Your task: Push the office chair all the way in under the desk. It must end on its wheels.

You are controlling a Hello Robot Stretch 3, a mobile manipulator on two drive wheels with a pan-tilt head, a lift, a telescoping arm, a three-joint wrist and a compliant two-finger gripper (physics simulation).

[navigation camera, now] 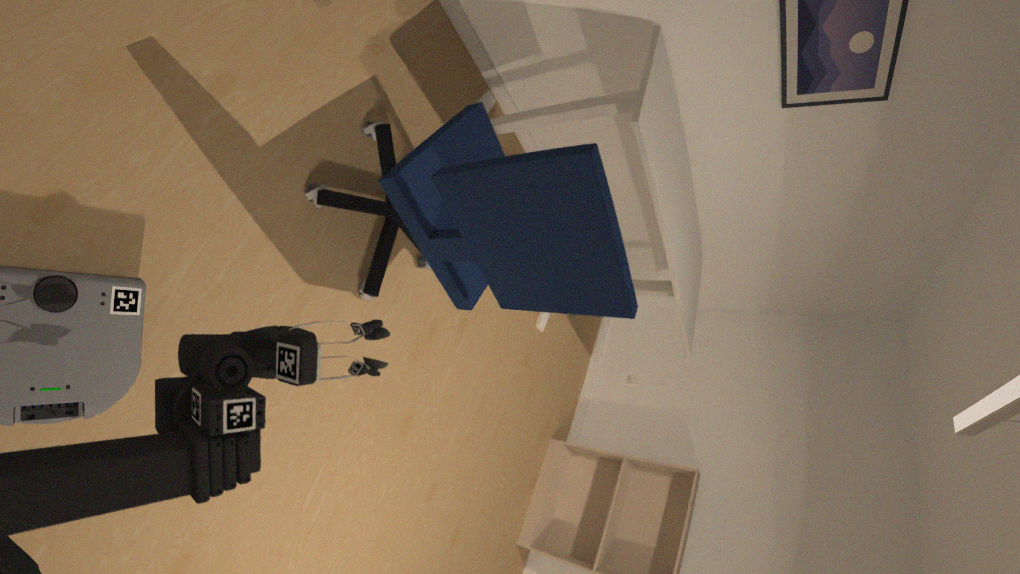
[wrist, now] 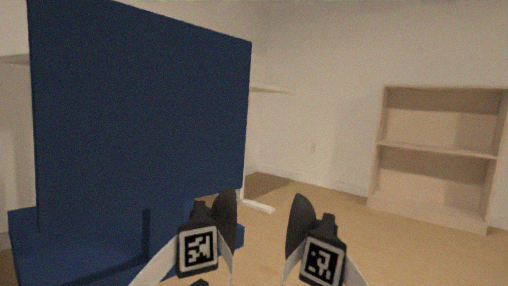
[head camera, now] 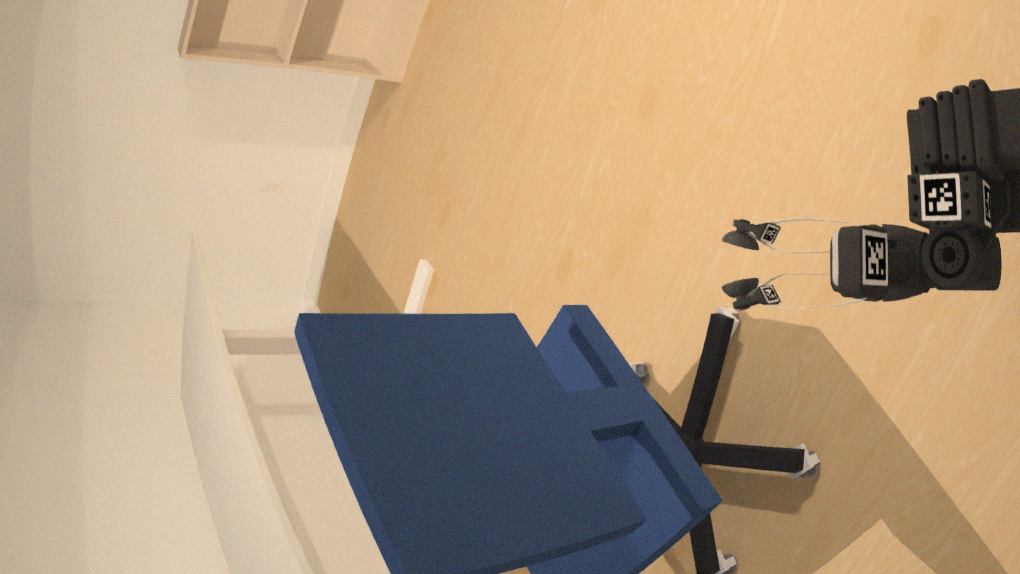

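Where they show: gripper, fingertip midpoint: (navigation camera: 385,347) (head camera: 725,264); robot's base, origin of the base link: (navigation camera: 57,292).
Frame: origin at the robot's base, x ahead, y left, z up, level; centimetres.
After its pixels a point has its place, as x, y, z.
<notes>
The blue office chair (head camera: 456,428) {20.2, -80.3, 81.2} (navigation camera: 542,228) {23.6, -76.3, 82.2} (wrist: 140,115) stands upright on its wheels, its backrest toward me and the seat partly hidden behind it. The white desk (head camera: 206,399) {38.5, -205.0, 95.0} (navigation camera: 677,178) {66.5, -170.5, 95.0} (wrist: 270,90) is beyond the chair, against the wall; the backrest hides much of it in the wrist view. Whether the seat's front edge is under the desk top is hidden. My gripper (head camera: 741,262) {-1.8, -42.3, 75.1} (navigation camera: 372,348) {-1.8, -42.3, 75.1} (wrist: 263,212) {-1.8, -42.3, 75.1} is open and empty. It is on the robot's side of the chair, off to one side of the backrest and apart from it, near one leg of the wheeled base in the head view.
A low wooden bookshelf (head camera: 288,60) {-90.1, -259.5, 56.7} (navigation camera: 609,524) {-129.9, -241.4, 58.0} (wrist: 437,150) stands against the wall to the right in the wrist view. The desk's white foot (head camera: 419,285) (navigation camera: 542,321) (wrist: 257,205) reaches out over the floor past the chair. The robot's grey base (navigation camera: 71,342) {-9.4, -3.3, 16.0} is behind the gripper.
</notes>
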